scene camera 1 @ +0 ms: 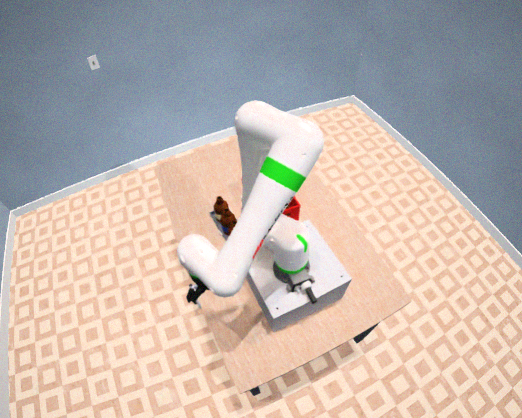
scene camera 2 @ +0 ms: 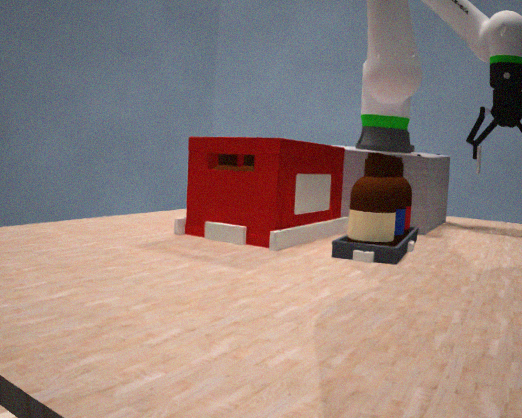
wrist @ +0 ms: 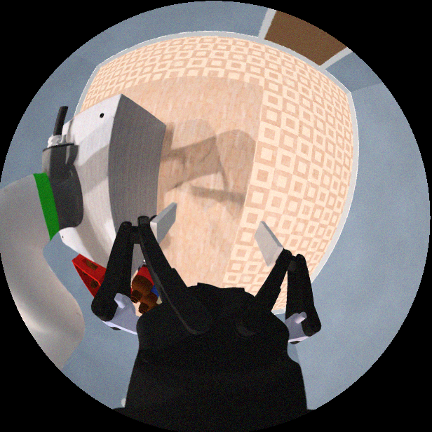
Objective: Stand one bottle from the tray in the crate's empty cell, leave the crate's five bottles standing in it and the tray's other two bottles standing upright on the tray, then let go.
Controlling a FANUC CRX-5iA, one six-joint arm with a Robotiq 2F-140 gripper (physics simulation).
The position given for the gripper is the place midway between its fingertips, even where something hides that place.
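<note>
A blue-labelled bottle (scene camera 2: 391, 166) is part of the scene, as is a cream-label bottle (scene camera 2: 373, 199), and the gripper (wrist: 217, 220) can be seen as well.
</note>
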